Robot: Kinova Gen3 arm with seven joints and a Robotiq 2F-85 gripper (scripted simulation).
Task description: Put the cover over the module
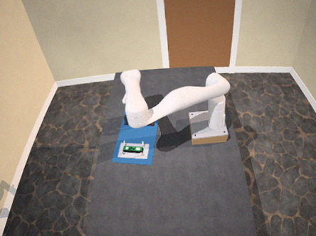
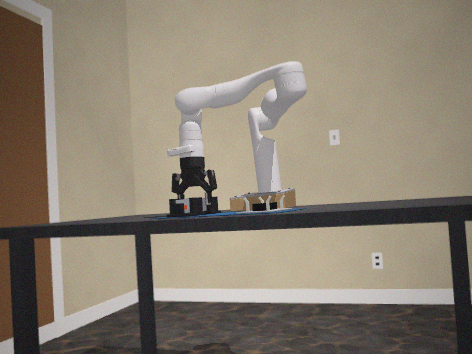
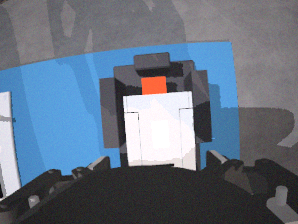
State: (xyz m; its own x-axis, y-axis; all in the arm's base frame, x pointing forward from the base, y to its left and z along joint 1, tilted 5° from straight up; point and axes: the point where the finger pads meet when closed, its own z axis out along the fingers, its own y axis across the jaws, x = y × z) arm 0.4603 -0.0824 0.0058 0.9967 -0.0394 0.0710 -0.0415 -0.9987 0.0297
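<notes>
My gripper is now 10 mm above the white cover.
</notes>
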